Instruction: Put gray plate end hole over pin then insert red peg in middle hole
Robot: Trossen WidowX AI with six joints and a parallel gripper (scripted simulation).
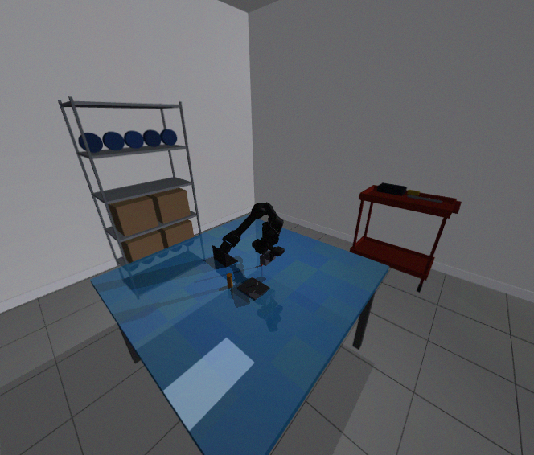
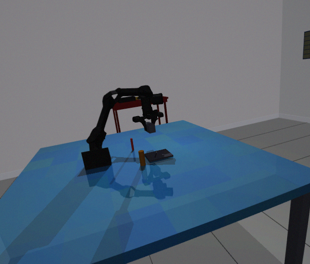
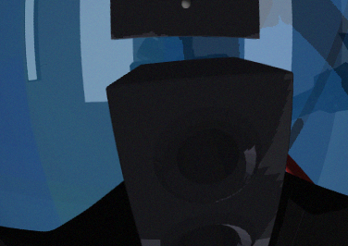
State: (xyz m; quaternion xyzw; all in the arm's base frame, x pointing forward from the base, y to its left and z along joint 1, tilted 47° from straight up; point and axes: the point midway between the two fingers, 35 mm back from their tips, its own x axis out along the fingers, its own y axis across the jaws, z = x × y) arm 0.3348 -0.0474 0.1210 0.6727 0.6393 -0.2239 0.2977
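Now: the dark base 110 mm to the right of my gripper tip and 120 mm below it. Round my gripper tip: orange cylinder 110 mm behind, 190 mm to the right, 90 mm below; then gray plate 30 mm above; then red peg 110 mm behind, 70 mm to the left, 90 mm below.
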